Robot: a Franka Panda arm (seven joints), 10 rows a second.
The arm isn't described. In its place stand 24 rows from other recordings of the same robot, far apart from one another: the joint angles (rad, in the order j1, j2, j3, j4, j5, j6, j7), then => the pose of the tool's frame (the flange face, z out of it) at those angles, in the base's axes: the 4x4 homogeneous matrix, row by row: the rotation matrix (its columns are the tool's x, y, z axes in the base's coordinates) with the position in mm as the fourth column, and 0 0 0 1 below.
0.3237 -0.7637 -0.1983 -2.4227 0.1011 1.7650 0.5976 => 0.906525, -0.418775, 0.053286, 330.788; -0.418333, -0.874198, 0.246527, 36.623; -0.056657, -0.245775, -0.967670, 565.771; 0, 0, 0, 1
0.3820 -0.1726 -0.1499 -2.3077 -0.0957 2.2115 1.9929 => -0.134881, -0.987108, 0.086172, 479.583; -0.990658, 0.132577, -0.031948, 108.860; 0.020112, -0.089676, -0.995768, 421.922; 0, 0, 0, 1
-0.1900 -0.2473 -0.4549 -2.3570 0.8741 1.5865 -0.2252 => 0.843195, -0.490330, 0.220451, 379.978; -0.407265, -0.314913, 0.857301, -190.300; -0.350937, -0.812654, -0.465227, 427.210; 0, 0, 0, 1
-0.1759 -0.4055 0.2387 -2.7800 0.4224 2.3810 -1.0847 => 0.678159, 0.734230, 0.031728, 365.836; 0.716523, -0.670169, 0.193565, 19.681; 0.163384, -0.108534, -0.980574, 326.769; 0, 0, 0, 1
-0.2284 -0.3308 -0.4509 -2.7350 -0.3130 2.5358 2.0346 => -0.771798, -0.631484, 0.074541, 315.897; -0.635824, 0.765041, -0.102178, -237.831; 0.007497, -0.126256, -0.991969, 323.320; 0, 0, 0, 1
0.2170 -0.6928 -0.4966 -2.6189 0.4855 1.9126 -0.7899 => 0.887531, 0.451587, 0.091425, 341.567; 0.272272, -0.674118, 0.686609, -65.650; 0.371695, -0.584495, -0.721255, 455.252; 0, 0, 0, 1
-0.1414 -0.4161 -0.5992 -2.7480 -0.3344 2.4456 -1.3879 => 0.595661, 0.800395, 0.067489, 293.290; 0.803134, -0.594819, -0.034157, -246.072; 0.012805, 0.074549, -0.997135, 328.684; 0, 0, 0, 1
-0.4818 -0.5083 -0.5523 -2.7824 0.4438 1.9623 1.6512 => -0.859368, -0.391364, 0.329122, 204.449; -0.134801, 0.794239, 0.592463, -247.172; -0.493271, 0.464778, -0.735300, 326.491; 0, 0, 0, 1
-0.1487 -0.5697 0.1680 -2.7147 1.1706 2.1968 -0.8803 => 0.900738, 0.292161, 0.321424, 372.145; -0.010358, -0.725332, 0.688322, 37.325; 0.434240, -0.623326, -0.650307, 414.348; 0, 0, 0, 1
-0.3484 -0.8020 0.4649 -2.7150 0.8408 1.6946 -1.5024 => 0.363757, 0.921434, -0.136529, 301.424; 0.833267, -0.256371, 0.489837, 101.270; 0.416350, -0.291946, -0.861057, 421.459; 0, 0, 0, 1
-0.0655 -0.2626 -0.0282 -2.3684 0.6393 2.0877 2.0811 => -0.777637, -0.617606, 0.117658, 461.778; -0.483392, 0.706991, 0.516232, -14.013; -0.402011, 0.344566, -0.848328, 434.783; 0, 0, 0, 1
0.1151 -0.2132 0.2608 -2.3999 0.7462 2.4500 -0.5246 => 0.892787, 0.409171, 0.188442, 453.440; 0.276305, -0.827771, 0.488314, 181.493; 0.355791, -0.383893, -0.852079, 420.931; 0, 0, 0, 1
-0.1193 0.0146 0.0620 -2.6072 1.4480 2.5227 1.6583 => -0.892285, -0.250846, 0.375372, 417.883; 0.000142, 0.831283, 0.555849, -33.433; -0.451473, 0.496029, -0.741706, 236.093; 0, 0, 0, 1
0.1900 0.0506 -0.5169 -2.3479 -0.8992 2.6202 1.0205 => 0.773763, -0.596563, 0.213081, 500.136; -0.434953, -0.744866, -0.505954, -150.339; 0.460550, 0.298808, -0.835827, 329.554; 0, 0, 0, 1
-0.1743 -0.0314 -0.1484 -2.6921 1.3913 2.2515 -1.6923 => 0.847837, 0.345111, 0.402581, 370.788; -0.020034, -0.737827, 0.674693, -94.625; 0.529879, -0.580095, -0.618643, 226.519; 0, 0, 0, 1
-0.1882 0.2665 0.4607 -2.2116 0.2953 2.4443 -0.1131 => 0.989153, 0.132706, -0.062964, 530.303; 0.145459, -0.944584, 0.294283, 148.235; -0.020422, -0.300250, -0.953642, 269.658; 0, 0, 0, 1
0.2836 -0.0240 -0.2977 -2.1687 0.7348 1.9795 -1.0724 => 0.772241, 0.634712, -0.028022, 520.836; 0.510918, -0.594198, 0.621201, 34.577; 0.377633, -0.494034, -0.783150, 405.123; 0, 0, 0, 1
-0.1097 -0.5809 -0.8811 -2.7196 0.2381 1.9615 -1.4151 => 0.822642, 0.510466, 0.250370, 222.643; 0.263859, -0.732831, 0.627165, -252.954; 0.503625, -0.449870, -0.737549, 331.416; 0, 0, 0, 1
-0.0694 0.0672 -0.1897 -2.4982 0.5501 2.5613 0.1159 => 0.675377, -0.725393, 0.132933, 449.931; -0.731196, -0.635191, 0.248766, -128.116; -0.096015, -0.265211, -0.959398, 257.802; 0, 0, 0, 1
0.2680 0.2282 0.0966 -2.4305 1.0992 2.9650 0.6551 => 0.247622, -0.921305, 0.299800, 475.744; -0.940675, -0.154529, 0.302080, 118.059; -0.231980, -0.356816, -0.904913, 226.894; 0, 0, 0, 1
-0.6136 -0.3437 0.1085 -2.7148 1.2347 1.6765 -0.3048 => 0.767146, -0.560448, 0.312067, 344.803; -0.445307, -0.115116, 0.887947, -87.877; -0.461724, -0.820150, -0.337882, 343.034; 0, 0, 0, 1
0.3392 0.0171 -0.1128 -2.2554 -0.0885 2.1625 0.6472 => 0.931165, -0.353836, -0.087932, 498.004; -0.361551, -0.927241, -0.097494, 111.148; -0.047037, 0.122575, -0.991344, 346.839; 0, 0, 0, 1
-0.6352 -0.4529 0.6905 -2.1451 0.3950 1.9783 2.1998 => -0.637411, -0.742553, 0.205725, 466.519; -0.744125, 0.662515, 0.085741, 92.018; -0.199963, -0.098433, -0.974847, 556.601; 0, 0, 0, 1
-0.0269 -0.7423 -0.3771 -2.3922 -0.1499 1.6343 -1.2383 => 0.584652, 0.811106, -0.016982, 293.920; 0.807228, -0.579511, 0.112032, -167.713; 0.081029, -0.079207, -0.993560, 543.749; 0, 0, 0, 1
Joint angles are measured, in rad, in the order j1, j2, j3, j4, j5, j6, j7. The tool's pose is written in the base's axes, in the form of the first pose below.
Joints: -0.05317 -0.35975 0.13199 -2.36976 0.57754 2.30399 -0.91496
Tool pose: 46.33 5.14 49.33; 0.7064 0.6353 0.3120; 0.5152 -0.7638 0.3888; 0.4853 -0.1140 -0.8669
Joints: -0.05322 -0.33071 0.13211 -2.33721 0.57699 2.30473 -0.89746
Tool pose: 47.32 5.23 49.61; 0.7148 0.6244 0.3150; 0.5012 -0.7714 0.3920; 0.4878 -0.1223 -0.8643
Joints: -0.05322 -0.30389 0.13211 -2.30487 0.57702 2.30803 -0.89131
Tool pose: 48.30 5.29 49.98; 0.7146 0.6209 0.3222; 0.4947 -0.7742 0.3948; 0.4946 -0.1227 -0.8604
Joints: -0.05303 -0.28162 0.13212 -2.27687 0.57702 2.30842 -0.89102
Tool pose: 49.11 5.36 50.31; 0.7113 0.6223 0.3270; 0.4937 -0.7733 0.3978; 0.5004 -0.1216 -0.8572
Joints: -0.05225 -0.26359 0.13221 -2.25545 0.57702 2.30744 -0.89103
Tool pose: 49.74 5.45 50.49; 0.7090 0.6242 0.3283; 0.4938 -0.7717 0.4008; 0.5035 -0.1221 -0.8553
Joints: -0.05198 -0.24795 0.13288 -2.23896 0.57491 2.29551 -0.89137
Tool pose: 50.17 5.61 50.42; 0.7096 0.6293 0.3170; 0.4988 -0.7663 0.4050; 0.4978 -0.1292 -0.8576
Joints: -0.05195 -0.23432 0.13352 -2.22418 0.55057 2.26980 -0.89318
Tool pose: 50.42 5.79 50.20; 0.7064 0.6454 0.2905; 0.5244 -0.7529 0.3976; 0.4754 -0.1285 -0.8704
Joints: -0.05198 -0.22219 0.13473 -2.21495 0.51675 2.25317 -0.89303
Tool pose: 50.62 5.89 49.85; 0.7016 0.6603 0.2680; 0.5529 -0.7417 0.3798; 0.4495 -0.1184 -0.8854
